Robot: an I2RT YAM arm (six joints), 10 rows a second.
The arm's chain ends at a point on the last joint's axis. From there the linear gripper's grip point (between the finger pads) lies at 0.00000 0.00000 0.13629 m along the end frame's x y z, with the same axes.
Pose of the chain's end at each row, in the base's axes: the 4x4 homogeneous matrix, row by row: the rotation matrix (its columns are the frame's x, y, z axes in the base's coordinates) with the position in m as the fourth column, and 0 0 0 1 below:
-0.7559 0.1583 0.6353 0.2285; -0.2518 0.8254 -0.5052 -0.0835; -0.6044 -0.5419 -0.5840 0.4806; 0 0 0 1
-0.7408 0.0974 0.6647 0.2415; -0.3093 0.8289 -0.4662 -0.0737; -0.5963 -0.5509 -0.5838 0.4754; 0 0 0 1
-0.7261 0.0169 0.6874 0.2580; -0.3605 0.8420 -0.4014 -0.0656; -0.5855 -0.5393 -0.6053 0.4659; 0 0 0 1
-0.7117 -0.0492 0.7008 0.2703; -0.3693 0.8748 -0.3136 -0.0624; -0.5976 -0.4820 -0.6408 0.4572; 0 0 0 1
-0.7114 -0.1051 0.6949 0.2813; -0.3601 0.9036 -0.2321 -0.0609; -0.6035 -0.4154 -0.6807 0.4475; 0 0 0 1
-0.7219 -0.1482 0.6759 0.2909; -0.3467 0.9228 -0.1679 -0.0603; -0.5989 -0.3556 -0.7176 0.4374; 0 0 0 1
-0.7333 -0.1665 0.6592 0.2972; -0.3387 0.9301 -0.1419 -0.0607; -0.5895 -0.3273 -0.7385 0.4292; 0 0 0 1
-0.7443 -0.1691 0.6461 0.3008; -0.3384 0.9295 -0.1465 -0.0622; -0.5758 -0.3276 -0.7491 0.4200; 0 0 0 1
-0.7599 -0.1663 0.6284 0.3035; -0.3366 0.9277 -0.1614 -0.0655; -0.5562 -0.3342 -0.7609 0.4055; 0 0 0 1
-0.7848 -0.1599 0.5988 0.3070; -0.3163 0.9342 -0.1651 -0.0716; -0.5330 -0.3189 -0.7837 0.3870; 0 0 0 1
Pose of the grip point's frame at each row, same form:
-0.7559 0.1583 0.6353 0.3151; -0.2518 0.8254 -0.5052 -0.1524; -0.6044 -0.5419 -0.5840 0.4010; 0 0 0 1
-0.7408 0.0974 0.6647 0.3321; -0.3093 0.8289 -0.4662 -0.1372; -0.5963 -0.5509 -0.5838 0.3958; 0 0 0 1
-0.7261 0.0169 0.6874 0.3517; -0.3605 0.8420 -0.4014 -0.1203; -0.5855 -0.5393 -0.6053 0.3834; 0 0 0 1
-0.7117 -0.0492 0.7008 0.3658; -0.3693 0.8748 -0.3136 -0.1051; -0.5976 -0.4820 -0.6408 0.3699; 0 0 0 1
-0.7114 -0.1051 0.6949 0.3760; -0.3601 0.9036 -0.2321 -0.0925; -0.6035 -0.4154 -0.6807 0.3547; 0 0 0 1
-0.7219 -0.1482 0.6759 0.3830; -0.3467 0.9228 -0.1679 -0.0832; -0.5989 -0.3556 -0.7176 0.3396; 0 0 0 1
-0.7333 -0.1665 0.6592 0.3870; -0.3387 0.9301 -0.1419 -0.0800; -0.5895 -0.3273 -0.7385 0.3285; 0 0 0 1
-0.7443 -0.1691 0.6461 0.3889; -0.3384 0.9295 -0.1465 -0.0822; -0.5758 -0.3276 -0.7491 0.3179; 0 0 0 1
-0.7599 -0.1663 0.6284 0.3891; -0.3366 0.9277 -0.1614 -0.0875; -0.5562 -0.3342 -0.7609 0.3018; 0 0 0 1
-0.7848 -0.1599 0.5988 0.3886; -0.3163 0.9342 -0.1651 -0.0941; -0.5330 -0.3189 -0.7837 0.2802; 0 0 0 1

